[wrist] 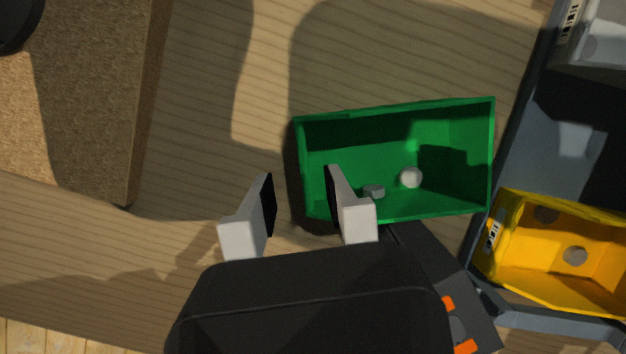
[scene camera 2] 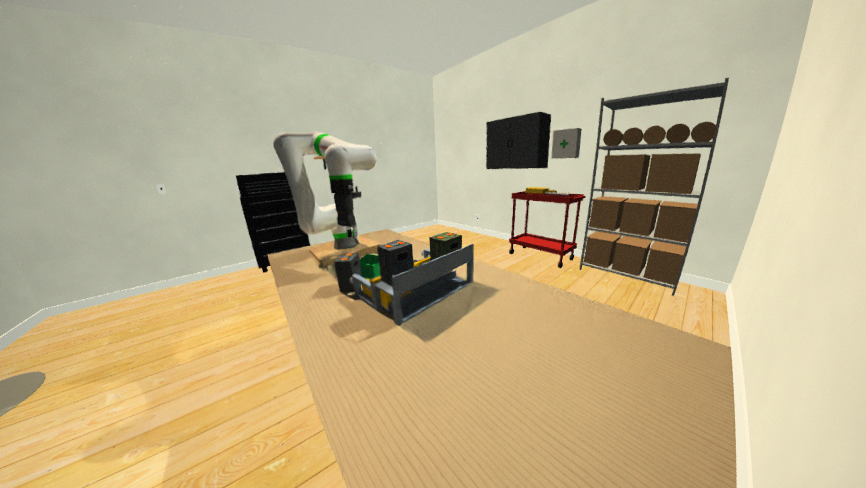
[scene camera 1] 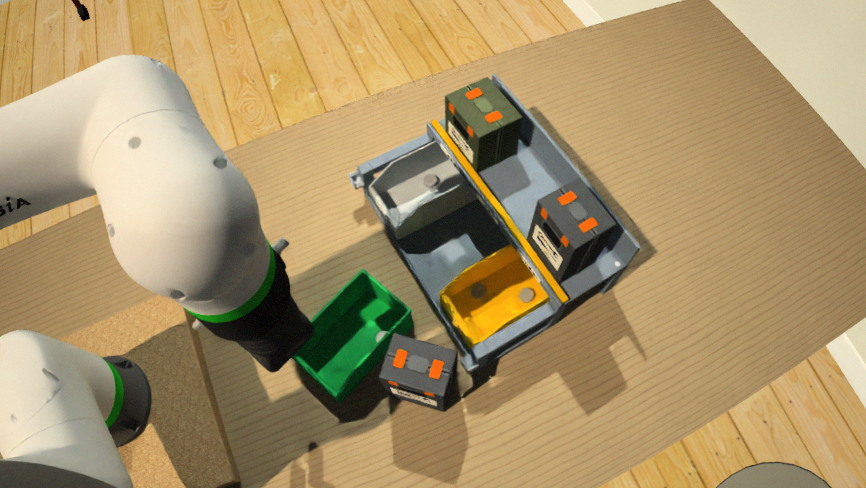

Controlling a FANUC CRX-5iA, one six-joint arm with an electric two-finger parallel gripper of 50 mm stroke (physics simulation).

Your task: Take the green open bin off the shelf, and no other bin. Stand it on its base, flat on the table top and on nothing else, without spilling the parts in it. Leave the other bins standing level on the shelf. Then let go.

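Places are measured from the arm's base along level axes (x ahead, y left, z up), in centimetres.
Pixels of known places: gripper, between the fingertips: (wrist: 300,187) (scene camera 2: 352,237); arm's base, origin of its link: (scene camera 2: 346,245) (scene camera 1: 111,402).
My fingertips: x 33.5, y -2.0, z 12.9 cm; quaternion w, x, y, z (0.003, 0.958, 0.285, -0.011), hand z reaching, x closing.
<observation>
For each thing: its top centre in the pictures, then the offset to it from my fingertips. Level surfaces: height alone.
- green bin, centre of its top: (wrist: 396,168) (scene camera 1: 347,329) (scene camera 2: 365,258) dz -8.6, dx +7.7, dy +2.7 cm
- table, height of its surface: dz -16.1 cm
- grey bin, centre of its top: (scene camera 1: 424,173) dz -8.0, dx +25.8, dy +25.1 cm
- yellow bin, centre of its top: (wrist: 608,272) (scene camera 1: 505,283) dz -8.0, dx +32.2, dy +2.8 cm
- olive case, centre of its top: (scene camera 1: 483,104) (scene camera 2: 445,235) dz +3.8, dx +36.1, dy +27.0 cm
The green bin (scene camera 1: 348,342) (scene camera 2: 370,266) (wrist: 350,162) stands upright on the table (scene camera 1: 696,200) in front of the shelf (scene camera 1: 524,331) (scene camera 2: 431,266), with two round grey parts inside. It looks level, though its underside is hidden. My gripper (scene camera 2: 349,232) (wrist: 300,187) is open and empty, above the bin's near end wall; its fingertips are hidden in the first scene view. In the wrist view one finger overlaps the bin's inside and the other is outside. The grey bin (scene camera 1: 403,189) and yellow bin (scene camera 1: 506,290) (wrist: 540,270) sit on the shelf.
A dark case (scene camera 1: 418,363) (scene camera 2: 346,274) (wrist: 475,325) stands beside the green bin; whether they touch is unclear. An olive case (scene camera 1: 484,109) (scene camera 2: 445,244) and another dark case (scene camera 1: 572,218) (scene camera 2: 395,261) stand at the shelf's rear. A cork-coloured board (scene camera 1: 166,387) (wrist: 95,100) lies under the arm's base.
</observation>
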